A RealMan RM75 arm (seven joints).
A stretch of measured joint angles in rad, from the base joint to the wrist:
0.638, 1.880, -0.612, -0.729, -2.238, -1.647, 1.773
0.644, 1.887, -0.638, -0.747, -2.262, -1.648, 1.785
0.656, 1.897, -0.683, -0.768, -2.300, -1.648, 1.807
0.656, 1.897, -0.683, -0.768, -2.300, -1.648, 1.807
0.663, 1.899, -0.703, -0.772, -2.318, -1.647, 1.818
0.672, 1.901, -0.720, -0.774, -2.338, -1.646, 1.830
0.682, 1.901, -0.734, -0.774, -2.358, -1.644, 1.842
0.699, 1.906, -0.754, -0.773, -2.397, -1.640, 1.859
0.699, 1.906, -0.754, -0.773, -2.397, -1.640, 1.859
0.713, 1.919, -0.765, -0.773, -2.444, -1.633, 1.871
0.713, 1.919, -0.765, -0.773, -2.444, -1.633, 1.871
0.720, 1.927, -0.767, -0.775, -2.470, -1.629, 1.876
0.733, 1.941, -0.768, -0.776, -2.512, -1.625, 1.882
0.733, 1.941, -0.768, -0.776, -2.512, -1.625, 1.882
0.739, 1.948, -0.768, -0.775, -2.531, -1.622, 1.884
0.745, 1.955, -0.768, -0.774, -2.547, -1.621, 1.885
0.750, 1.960, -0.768, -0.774, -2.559, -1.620, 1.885
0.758, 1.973, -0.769, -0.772, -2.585, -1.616, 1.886
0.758, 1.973, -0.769, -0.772, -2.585, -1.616, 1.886
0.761, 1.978, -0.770, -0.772, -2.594, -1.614, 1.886
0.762, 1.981, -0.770, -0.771, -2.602, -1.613, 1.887
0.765, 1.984, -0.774, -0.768, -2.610, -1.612, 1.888
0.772, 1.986, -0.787, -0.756, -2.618, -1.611, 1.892
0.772, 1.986, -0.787, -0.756, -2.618, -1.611, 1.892
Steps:
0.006, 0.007, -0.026, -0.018, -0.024, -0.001, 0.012
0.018, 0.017, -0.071, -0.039, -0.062, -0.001, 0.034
0.018, 0.017, -0.071, -0.039, -0.062, -0.001, 0.034
0.025, 0.019, -0.091, -0.043, -0.080, 0.000, 0.045
0.034, 0.021, -0.108, -0.045, -0.100, 0.001, 0.057
0.044, 0.021, -0.122, -0.045, -0.120, 0.003, 0.069
0.061, 0.026, -0.142, -0.044, -0.159, 0.007, 0.086
0.061, 0.026, -0.142, -0.044, -0.159, 0.007, 0.086
0.075, 0.039, -0.153, -0.044, -0.206, 0.014, 0.098
0.075, 0.039, -0.153, -0.044, -0.206, 0.014, 0.098
0.082, 0.047, -0.155, -0.046, -0.232, 0.018, 0.103
0.095, 0.061, -0.156, -0.047, -0.274, 0.022, 0.109
0.095, 0.061, -0.156, -0.047, -0.274, 0.022, 0.109
0.101, 0.068, -0.156, -0.046, -0.293, 0.025, 0.111
0.107, 0.075, -0.156, -0.045, -0.309, 0.026, 0.112
0.112, 0.080, -0.156, -0.045, -0.321, 0.027, 0.112
0.120, 0.093, -0.157, -0.043, -0.347, 0.031, 0.113
0.120, 0.093, -0.157, -0.043, -0.347, 0.031, 0.113
0.123, 0.098, -0.158, -0.043, -0.356, 0.033, 0.113
0.124, 0.101, -0.158, -0.042, -0.364, 0.034, 0.114
0.127, 0.104, -0.162, -0.039, -0.372, 0.035, 0.115
0.134, 0.106, -0.175, -0.027, -0.380, 0.036, 0.119
0.134, 0.106, -0.175, -0.027, -0.380, 0.036, 0.119

